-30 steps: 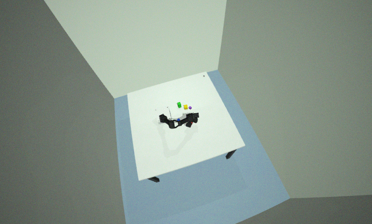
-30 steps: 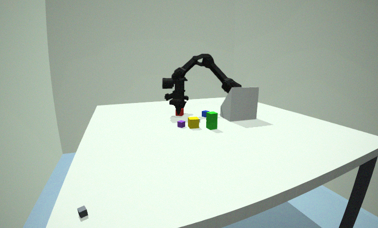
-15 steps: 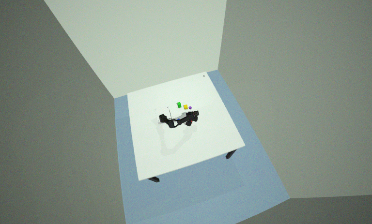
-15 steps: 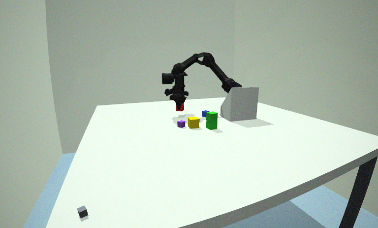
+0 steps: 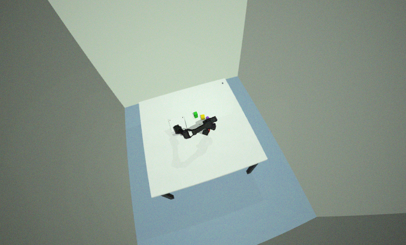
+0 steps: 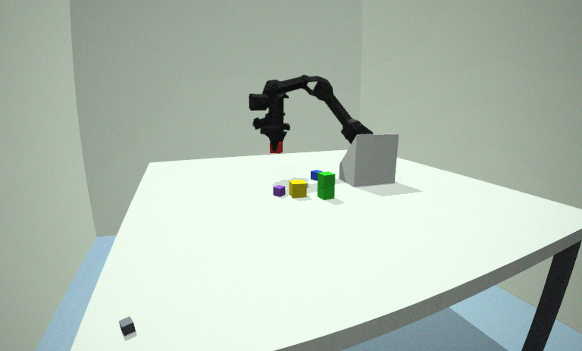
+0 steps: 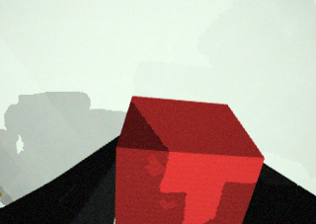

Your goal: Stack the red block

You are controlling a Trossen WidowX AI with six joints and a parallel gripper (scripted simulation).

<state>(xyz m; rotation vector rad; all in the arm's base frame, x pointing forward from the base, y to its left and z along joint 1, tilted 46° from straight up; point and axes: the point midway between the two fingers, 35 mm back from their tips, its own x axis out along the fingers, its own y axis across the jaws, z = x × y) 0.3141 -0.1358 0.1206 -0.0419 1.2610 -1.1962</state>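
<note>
Now: the yellow block 30 mm ahead of my gripper tip, 240 mm to the left of it and 90 mm below it. From my gripper tip the other things lie so: small purple block 80 mm ahead, 210 mm to the left, 90 mm below; blue block 130 mm behind, 100 mm to the left, 90 mm below; red block 10 mm above.
</note>
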